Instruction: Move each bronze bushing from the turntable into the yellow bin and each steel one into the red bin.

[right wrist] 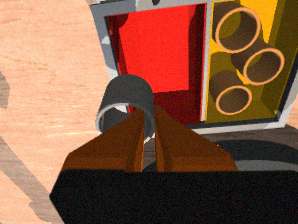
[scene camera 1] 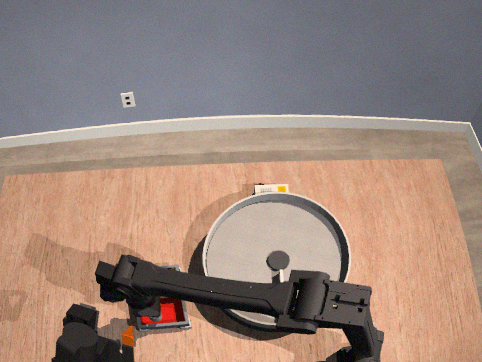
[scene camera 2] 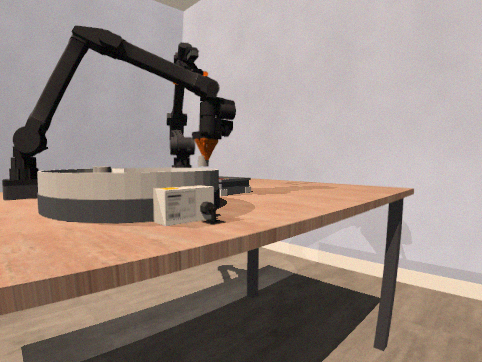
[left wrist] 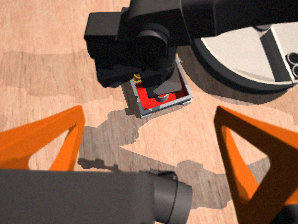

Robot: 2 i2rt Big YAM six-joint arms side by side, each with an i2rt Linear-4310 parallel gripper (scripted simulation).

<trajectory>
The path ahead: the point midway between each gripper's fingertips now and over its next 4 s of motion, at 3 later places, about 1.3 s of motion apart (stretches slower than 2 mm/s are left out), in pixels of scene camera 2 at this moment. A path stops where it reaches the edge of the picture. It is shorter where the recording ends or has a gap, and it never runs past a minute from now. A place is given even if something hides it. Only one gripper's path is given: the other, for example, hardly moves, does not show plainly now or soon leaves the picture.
My right gripper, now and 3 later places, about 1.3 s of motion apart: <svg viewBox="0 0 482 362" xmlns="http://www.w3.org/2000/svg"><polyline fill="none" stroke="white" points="206,160 214,162 212,182 212,169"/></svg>
</trajectory>
